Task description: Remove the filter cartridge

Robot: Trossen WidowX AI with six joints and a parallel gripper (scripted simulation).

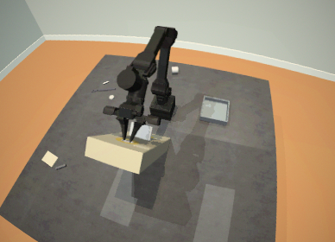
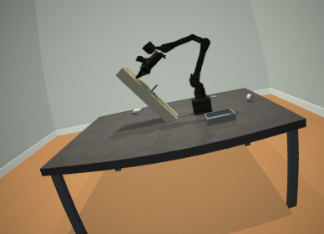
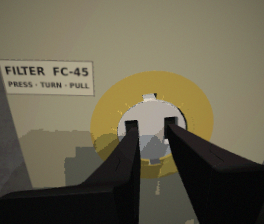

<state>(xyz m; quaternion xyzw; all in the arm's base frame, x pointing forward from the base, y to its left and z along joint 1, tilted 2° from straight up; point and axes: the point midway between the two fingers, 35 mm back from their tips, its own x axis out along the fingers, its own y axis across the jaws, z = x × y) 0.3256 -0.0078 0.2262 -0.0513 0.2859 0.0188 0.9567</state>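
My gripper tip is now 10 mm short of the round grey filter cartridge and 10 mm above it. The rest, counted from my gripper tip: grey tray (420 mm behind, 290 mm to the left, 270 mm below); then cream block (500 mm to the right, 270 mm below, 110 mm ahead).
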